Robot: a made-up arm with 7 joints. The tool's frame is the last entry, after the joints.
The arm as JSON. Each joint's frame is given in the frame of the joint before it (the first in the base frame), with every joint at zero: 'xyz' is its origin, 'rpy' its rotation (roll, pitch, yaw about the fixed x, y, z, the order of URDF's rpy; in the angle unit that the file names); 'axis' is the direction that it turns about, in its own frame. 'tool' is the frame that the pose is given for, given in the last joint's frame.
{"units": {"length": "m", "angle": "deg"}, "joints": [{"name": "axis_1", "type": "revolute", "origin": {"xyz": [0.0, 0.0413, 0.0], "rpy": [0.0, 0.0, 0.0]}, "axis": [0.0, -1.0, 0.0]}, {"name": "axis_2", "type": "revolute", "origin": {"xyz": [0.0, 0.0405, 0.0], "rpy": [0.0, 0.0, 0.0]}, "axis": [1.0, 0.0, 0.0]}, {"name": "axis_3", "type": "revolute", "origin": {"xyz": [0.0, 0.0, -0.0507], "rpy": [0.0, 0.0, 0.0]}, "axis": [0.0, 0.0, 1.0]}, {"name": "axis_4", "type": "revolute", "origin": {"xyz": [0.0, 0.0, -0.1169], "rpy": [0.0, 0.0, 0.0]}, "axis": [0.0, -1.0, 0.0]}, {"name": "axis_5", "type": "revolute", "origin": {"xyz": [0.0, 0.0, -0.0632], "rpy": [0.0, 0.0, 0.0]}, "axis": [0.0, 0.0, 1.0]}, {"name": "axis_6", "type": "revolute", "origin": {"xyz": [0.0, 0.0, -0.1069], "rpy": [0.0, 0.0, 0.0]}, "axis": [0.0, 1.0, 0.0]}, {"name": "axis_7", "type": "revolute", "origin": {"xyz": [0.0, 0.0, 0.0], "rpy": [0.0, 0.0, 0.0]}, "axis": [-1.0, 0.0, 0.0]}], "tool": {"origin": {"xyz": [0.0, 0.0, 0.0], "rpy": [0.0, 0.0, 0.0]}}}
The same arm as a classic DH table. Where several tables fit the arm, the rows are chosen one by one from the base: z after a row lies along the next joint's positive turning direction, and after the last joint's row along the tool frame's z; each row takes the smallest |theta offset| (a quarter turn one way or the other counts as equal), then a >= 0, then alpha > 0; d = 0 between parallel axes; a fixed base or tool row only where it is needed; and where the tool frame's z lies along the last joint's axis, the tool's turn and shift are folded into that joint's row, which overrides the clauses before.
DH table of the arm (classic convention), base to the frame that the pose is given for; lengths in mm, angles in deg. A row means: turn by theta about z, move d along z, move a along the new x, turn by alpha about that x. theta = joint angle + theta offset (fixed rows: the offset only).
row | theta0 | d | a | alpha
base (fixed) | 0.00 | 0.0 | 0.0 | 90.00
axis_1 | 90.00 | -81.8 | 0.0 | 90.00
axis_2 | 90.00 | 0.0 | 0.0 | 90.00
axis_3 | 90.00 | -167.6 | 0.0 | 90.00
axis_4 | 0.00 | 0.0 | 0.0 | -90.00
axis_5 | 0.00 | -170.1 | 0.0 | -90.00
axis_6 | -90.00 | 0.0 | 0.0 | 90.00
axis_7 | 90.00 | 0.0 | 0.0 | 90.00
tool (fixed) | -90.00 | 0.0 | 0.0 | 0.00

